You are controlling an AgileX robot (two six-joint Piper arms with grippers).
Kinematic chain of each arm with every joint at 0, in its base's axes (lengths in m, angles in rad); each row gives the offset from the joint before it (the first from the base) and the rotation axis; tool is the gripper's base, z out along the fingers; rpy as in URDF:
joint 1: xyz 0 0 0.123 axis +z
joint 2: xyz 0 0 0 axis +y
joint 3: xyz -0.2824 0 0.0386 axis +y
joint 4: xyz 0.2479 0 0.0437 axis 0.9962 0 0.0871
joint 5: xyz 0 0 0 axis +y
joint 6: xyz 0.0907 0 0.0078 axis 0.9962 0 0.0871
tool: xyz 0 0 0 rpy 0 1.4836 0
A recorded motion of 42 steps. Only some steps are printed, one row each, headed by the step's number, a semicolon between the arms.
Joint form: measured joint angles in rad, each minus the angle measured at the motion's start. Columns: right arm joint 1, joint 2, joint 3, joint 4, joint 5, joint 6; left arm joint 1, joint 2, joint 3, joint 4, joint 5, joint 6.
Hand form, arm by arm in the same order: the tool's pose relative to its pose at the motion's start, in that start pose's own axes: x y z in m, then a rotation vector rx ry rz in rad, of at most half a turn. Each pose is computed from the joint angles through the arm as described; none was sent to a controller.
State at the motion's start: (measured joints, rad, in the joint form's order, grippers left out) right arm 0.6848 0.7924 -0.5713 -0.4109 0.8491 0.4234; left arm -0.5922 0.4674 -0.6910 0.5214 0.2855 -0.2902
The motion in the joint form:
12: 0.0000 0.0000 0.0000 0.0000 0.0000 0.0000; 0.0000 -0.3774 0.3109 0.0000 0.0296 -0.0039
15: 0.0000 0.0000 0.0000 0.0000 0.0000 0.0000; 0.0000 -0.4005 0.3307 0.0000 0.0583 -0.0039
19: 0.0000 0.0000 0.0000 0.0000 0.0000 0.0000; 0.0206 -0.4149 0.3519 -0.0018 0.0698 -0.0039
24: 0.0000 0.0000 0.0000 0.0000 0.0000 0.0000; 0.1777 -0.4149 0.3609 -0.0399 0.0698 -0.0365
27: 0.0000 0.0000 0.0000 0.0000 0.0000 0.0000; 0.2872 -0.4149 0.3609 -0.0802 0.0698 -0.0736
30: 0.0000 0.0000 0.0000 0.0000 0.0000 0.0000; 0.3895 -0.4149 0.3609 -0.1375 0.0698 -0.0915
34: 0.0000 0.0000 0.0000 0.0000 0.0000 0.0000; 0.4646 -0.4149 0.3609 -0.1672 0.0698 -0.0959
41: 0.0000 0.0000 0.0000 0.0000 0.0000 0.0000; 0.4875 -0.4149 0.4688 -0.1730 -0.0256 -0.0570
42: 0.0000 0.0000 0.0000 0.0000 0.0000 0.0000; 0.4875 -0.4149 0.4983 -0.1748 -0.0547 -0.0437
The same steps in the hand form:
12: 0.0000 0.0000 0.0000 0.0000 0.0000 0.0000; 0.0760 -0.0072 -0.0546 -0.0222 -0.0360 -0.0137
15: 0.0000 0.0000 0.0000 0.0000 0.0000 0.0000; 0.0837 -0.0073 -0.0567 -0.0310 -0.0117 -0.0147
19: 0.0000 0.0000 0.0000 0.0000 0.0000 0.0000; 0.0909 -0.0076 -0.0573 -0.0525 0.0101 -0.0142
24: 0.0000 0.0000 0.0000 0.0000 0.0000 0.0000; 0.0951 -0.0038 -0.0584 -0.1935 0.0465 -0.0727
27: 0.0000 0.0000 0.0000 0.0000 0.0000 0.0000; 0.0961 -0.0013 -0.0600 -0.2904 0.0571 -0.1418
30: 0.0000 0.0000 0.0000 0.0000 0.0000 0.0000; 0.0970 0.0004 -0.0615 -0.3755 0.0617 -0.2083
34: 0.0000 0.0000 0.0000 0.0000 0.0000 0.0000; 0.0976 0.0019 -0.0628 -0.4417 0.0639 -0.2364
41: 0.0000 0.0000 0.0000 0.0000 0.0000 0.0000; 0.1246 -0.0021 -0.0537 -0.4281 0.0903 -0.1963
42: 0.0000 0.0000 0.0000 0.0000 0.0000 0.0000; 0.1318 -0.0036 -0.0515 -0.4171 0.0943 -0.1834

